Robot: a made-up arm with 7 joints. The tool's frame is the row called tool.
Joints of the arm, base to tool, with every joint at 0 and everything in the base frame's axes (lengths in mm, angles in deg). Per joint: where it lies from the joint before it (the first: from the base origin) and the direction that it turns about. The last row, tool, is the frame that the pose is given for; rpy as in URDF.
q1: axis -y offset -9 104.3 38.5
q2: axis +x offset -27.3 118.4 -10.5
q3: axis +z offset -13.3 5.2 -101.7
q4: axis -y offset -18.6 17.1 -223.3
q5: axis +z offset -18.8 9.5 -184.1
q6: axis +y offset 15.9 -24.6 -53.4
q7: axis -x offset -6.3 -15 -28
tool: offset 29.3 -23 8.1 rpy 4.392 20.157 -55.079
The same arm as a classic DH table. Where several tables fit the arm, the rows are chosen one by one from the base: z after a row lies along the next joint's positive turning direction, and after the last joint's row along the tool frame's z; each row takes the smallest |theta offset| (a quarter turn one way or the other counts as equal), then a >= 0, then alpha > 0; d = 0 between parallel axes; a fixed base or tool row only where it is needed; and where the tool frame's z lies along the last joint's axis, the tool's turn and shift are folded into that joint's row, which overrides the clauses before.
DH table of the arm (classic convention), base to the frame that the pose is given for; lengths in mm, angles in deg. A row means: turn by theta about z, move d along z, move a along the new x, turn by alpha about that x. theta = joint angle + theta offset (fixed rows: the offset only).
base (fixed): a -9  alpha 90  d 38.5  theta0 0
q1: a 10.5  alpha -90  d -222.7  theta0 -90
q2: a 5.2  alpha -90  d -40.6  theta0 90
q3: a 18.6  alpha -90  d -325  theta0 90
q4: a 18.8  alpha 90  d -26.6  theta0 0
q5: a -15.9  alpha 90  d -237.5  theta0 0
q6: a 28  alpha -90  d -39.6  theta0 -90
q7: a 19.1  alpha -97.69  d -20.9  theta0 70.82
tool (fixed): a 0  alpha 0  d 15.3  theta0 32.84

